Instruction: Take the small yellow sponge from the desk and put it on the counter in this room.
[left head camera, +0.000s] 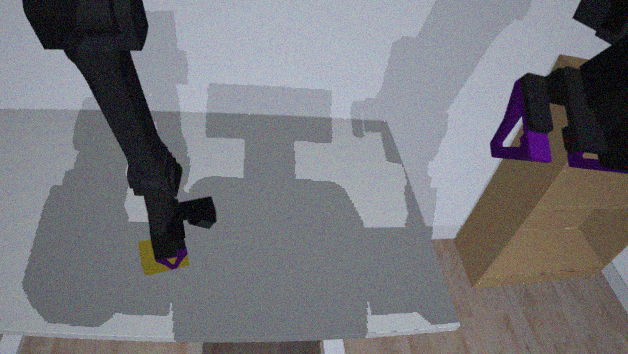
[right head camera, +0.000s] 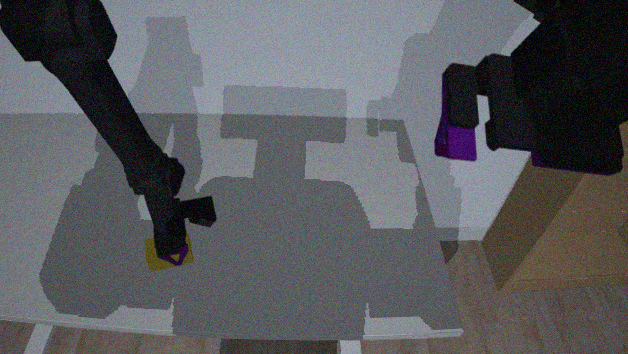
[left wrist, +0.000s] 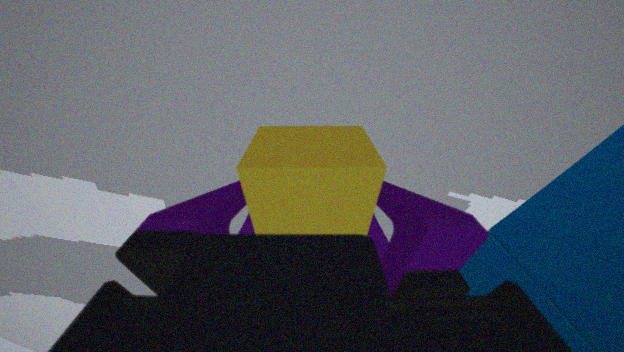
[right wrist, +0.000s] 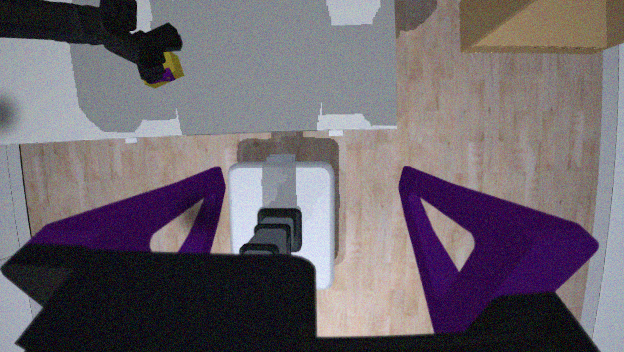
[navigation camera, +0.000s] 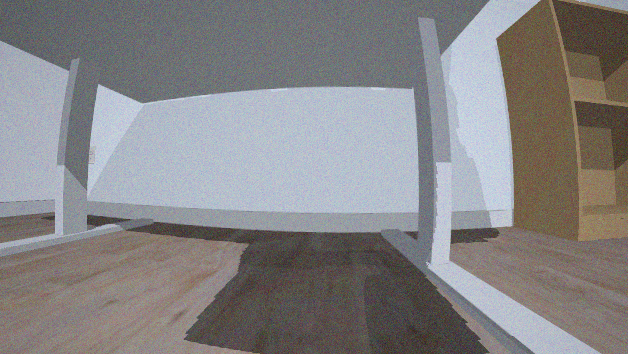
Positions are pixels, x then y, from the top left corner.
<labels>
my right gripper: left head camera; right head camera; right wrist 312, 176; not seen in the left wrist view (out of frame); not seen in the navigation camera view (out of frame)
same spot on my right gripper: (left head camera: 531, 94) = (right head camera: 454, 86)
same spot on white desk: (left head camera: 319, 235) = (right head camera: 323, 235)
</labels>
